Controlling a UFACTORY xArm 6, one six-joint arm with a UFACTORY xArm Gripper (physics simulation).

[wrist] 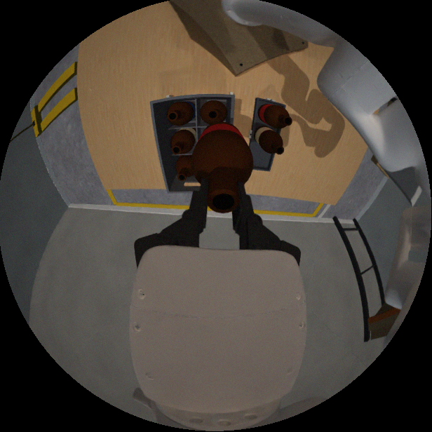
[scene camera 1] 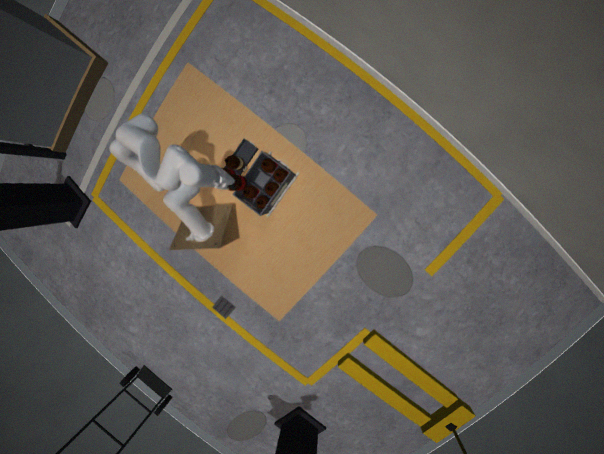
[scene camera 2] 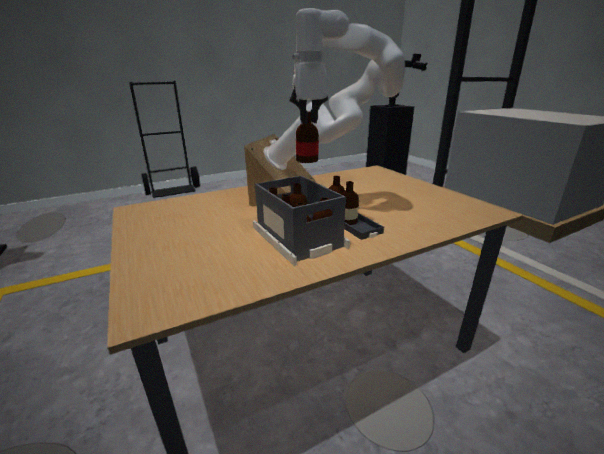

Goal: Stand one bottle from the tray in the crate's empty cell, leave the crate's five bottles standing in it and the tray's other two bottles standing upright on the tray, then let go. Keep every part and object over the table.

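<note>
I can see my gripper, and the wrist view shows it too. I also see a red-labelled brown bottle.
</note>
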